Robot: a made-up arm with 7 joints.
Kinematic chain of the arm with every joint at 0, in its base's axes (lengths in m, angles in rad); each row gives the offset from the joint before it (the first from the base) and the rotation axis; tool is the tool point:
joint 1: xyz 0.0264 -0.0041 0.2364 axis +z
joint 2: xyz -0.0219 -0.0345 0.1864 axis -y
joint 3: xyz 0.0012 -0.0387 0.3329 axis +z
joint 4: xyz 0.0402 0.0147 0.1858 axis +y
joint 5: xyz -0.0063 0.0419 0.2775 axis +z
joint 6: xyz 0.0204 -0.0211 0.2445 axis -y
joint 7: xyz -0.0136 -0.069 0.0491 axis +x
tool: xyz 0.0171 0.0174 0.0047
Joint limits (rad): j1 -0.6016..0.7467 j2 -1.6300..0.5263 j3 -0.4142..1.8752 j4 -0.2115..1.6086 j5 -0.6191..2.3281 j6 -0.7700..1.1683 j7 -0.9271..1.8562
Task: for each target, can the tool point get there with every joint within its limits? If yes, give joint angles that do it. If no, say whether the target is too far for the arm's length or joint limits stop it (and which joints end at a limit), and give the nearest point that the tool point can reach.
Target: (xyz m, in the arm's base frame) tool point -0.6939 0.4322 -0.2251
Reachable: no: joint limits stop it (at a limit: joint 1, joint 2, joint 4, joint 7) | nearest point -0.0056 0.5435 0.0286 | short by 0.742 m
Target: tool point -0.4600 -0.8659 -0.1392
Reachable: no: joint limits stop it (at a limit: joint 1, joint 2, joint 3, joint 4, joint 6, joint 7) | nearest point 0.1459 -0.5252 -0.1365 | short by 0.695 m
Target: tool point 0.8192 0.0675 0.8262
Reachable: yes | joints -0.1637 -0.4716 0.5173 1.1793 0.0041 -0.0928 0.5175
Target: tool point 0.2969 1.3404 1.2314
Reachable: no: too far | nearest point 0.3191 0.7926 0.9776 | short by 0.604 m
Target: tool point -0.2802 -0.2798 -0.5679
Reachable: no: joint limits stop it (at a limit: joint 1, joint 2, joint 3, joint 4, joint 7) | nearest point 0.1565 -0.4113 -0.1937 | short by 0.590 m
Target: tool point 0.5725 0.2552 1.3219
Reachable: yes | joints 0.2566 -0.5466 1.1741 0.1506 0.9411 0.1890 0.7638
